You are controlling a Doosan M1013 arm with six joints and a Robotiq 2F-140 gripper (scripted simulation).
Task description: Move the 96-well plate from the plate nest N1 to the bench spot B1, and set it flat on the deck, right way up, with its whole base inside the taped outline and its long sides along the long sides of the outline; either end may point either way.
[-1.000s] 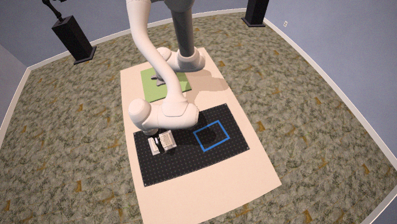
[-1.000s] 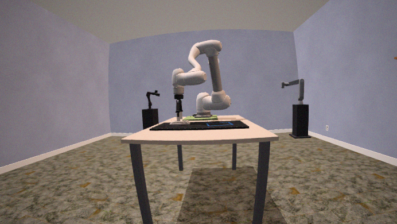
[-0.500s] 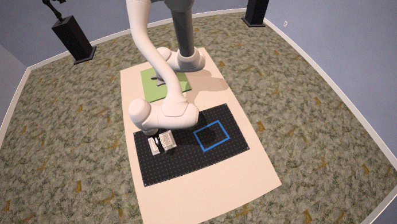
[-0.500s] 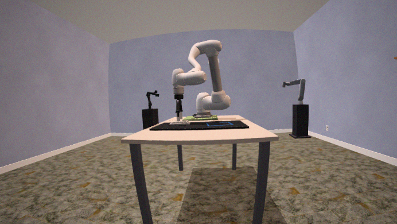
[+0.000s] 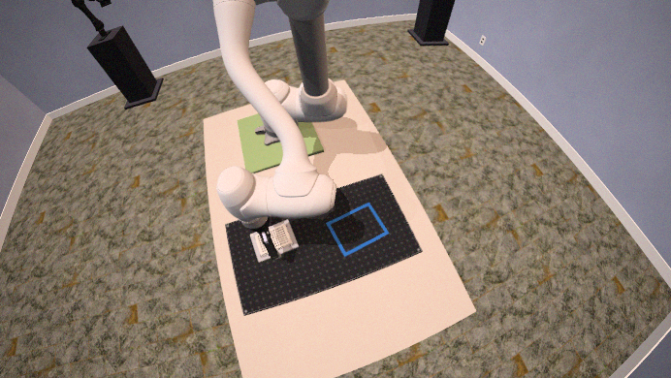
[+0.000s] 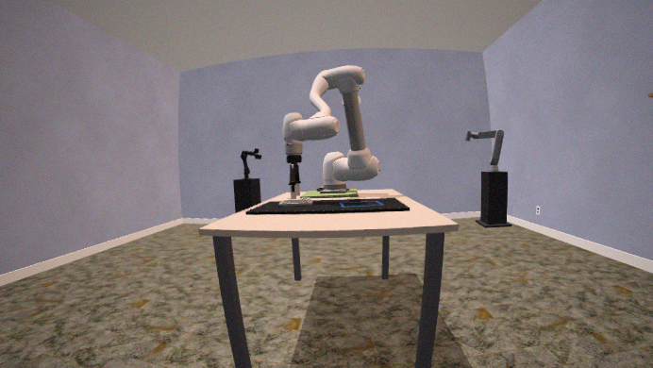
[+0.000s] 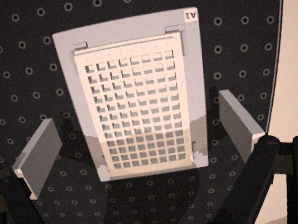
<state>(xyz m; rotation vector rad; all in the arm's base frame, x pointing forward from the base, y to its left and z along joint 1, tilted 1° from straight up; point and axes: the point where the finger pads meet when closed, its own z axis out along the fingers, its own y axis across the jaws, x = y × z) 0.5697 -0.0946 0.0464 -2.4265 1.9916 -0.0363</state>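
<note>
The white 96-well plate is 20 mm below my hand. From my hand the other things lie so: grey plate nest N1: 40 mm below.
</note>
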